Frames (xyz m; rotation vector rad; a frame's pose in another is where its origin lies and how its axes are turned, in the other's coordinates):
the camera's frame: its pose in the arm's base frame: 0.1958 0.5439 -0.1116 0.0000 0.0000 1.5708
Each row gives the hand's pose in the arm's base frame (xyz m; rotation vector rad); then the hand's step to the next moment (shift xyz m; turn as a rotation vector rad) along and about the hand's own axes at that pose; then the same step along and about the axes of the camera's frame.
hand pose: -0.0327 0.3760 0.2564 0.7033 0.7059 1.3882
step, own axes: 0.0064 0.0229 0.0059 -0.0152 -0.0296 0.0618
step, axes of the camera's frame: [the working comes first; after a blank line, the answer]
step, axes of the arm's base frame: -0.0090 0.0075 0.0215 0.0660 -0.0184 0.0150

0.0075 0.0090 0.0215 -0.0184 -0.0660 0.0150
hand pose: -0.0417 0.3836 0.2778 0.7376 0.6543 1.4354
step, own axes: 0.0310 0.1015 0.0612 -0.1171 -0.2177 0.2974
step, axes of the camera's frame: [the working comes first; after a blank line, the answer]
step, axes of the arm's base frame: -0.0147 0.0271 0.1186 0.3632 -0.1323 0.0117

0.0271 0.0147 0.1186 -0.1323 -0.3632 0.0117
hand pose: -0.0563 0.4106 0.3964 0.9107 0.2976 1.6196
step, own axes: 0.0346 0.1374 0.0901 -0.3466 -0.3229 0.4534
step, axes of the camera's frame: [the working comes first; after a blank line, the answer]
step, axes of the arm's base frame: -0.0363 -0.0312 0.1609 0.5473 -0.3587 -0.0426

-0.0312 0.0363 0.1609 -0.3587 -0.5473 -0.0426
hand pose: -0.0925 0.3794 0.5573 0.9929 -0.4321 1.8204
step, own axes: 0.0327 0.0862 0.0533 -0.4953 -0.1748 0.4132
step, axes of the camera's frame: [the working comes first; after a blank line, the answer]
step, axes of the arm's base frame: -0.0585 -0.0557 0.0694 0.4271 -0.4871 -0.1640

-0.0557 0.0585 0.0694 -0.4871 -0.4271 -0.1640
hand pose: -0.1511 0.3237 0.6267 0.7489 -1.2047 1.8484
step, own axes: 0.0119 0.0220 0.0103 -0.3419 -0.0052 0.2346
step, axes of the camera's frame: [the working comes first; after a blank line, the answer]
step, axes of the arm's base frame: -0.0244 -0.0112 0.0033 0.1932 -0.3168 -0.1852

-0.0112 0.0244 0.0033 -0.3168 -0.1932 -0.1852
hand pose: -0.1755 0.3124 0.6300 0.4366 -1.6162 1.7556
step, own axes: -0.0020 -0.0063 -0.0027 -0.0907 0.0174 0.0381
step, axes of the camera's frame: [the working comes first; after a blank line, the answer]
step, axes of the arm's base frame: 0.0063 0.0019 0.0028 0.0434 -0.0603 -0.0668

0.0019 -0.0063 0.0028 -0.0603 -0.0434 -0.0668
